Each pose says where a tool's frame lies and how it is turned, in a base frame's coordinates. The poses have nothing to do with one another.
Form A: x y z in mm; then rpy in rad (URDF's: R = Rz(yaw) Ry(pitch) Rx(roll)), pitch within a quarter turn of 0, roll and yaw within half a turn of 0.
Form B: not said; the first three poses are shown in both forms.
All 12 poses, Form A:
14, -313, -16, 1.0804, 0.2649, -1.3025
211, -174, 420, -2.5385, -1.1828, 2.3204
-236, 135, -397, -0.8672, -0.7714, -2.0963
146, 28, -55, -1.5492, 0.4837, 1.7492
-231, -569, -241, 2.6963, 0.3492, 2.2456
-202, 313, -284, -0.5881, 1.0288, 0.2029
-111, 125, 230, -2.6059, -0.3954, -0.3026
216, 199, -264, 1.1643, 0.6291, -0.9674
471, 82, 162, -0.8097, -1.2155, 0.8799
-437, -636, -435, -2.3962, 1.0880, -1.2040
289, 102, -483, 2.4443, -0.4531, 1.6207
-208, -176, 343, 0.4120, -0.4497, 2.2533
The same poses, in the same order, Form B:
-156.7, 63.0, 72.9, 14, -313, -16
169.6, 108.2, -166.9, 211, -174, 420
0.5, 62.4, -141.9, -236, 135, -397
-170.4, 88.9, -62.3, 146, 28, -55
3.0, 148.0, 49.8, -231, -569, -241
49.5, 64.6, -18.5, -202, 313, -284
39.7, 142.5, -129.3, -111, 125, 230
-131.2, 71.4, 51.6, 216, 199, -264
-177.8, 76.1, -165.0, 471, 82, 162
64.8, 109.9, -19.6, -437, -636, -435
30.5, 133.6, 127.2, 289, 102, -483
-5.7, 34.4, 140.3, -208, -176, 343

